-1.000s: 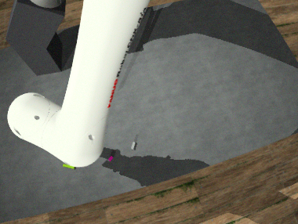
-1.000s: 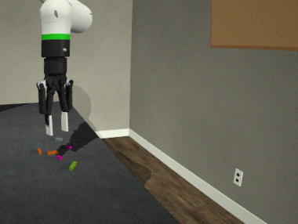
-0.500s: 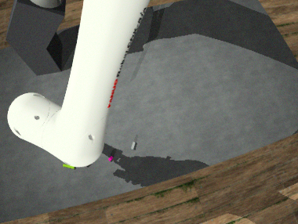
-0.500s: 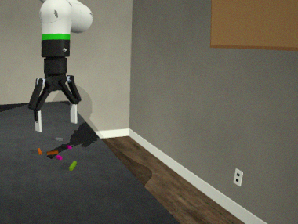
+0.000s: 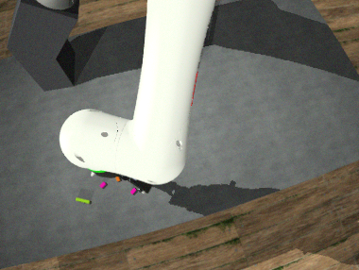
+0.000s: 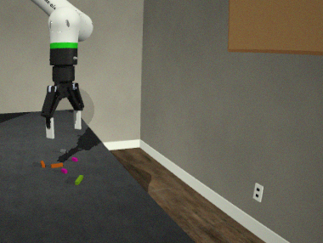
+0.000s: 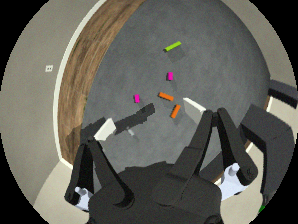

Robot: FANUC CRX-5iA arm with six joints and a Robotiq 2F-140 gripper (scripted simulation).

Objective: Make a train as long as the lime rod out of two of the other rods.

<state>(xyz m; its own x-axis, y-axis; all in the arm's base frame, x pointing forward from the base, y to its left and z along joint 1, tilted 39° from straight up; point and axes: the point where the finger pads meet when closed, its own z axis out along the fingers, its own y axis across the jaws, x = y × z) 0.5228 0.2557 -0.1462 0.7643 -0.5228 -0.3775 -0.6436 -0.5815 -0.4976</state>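
Now: hand 11 cm to the right of the grey rod, 11 cm above it and 1 cm past it. The rest, counted from my hand: lime rod 17 cm to the right, 11 cm below, 3 cm ahead.
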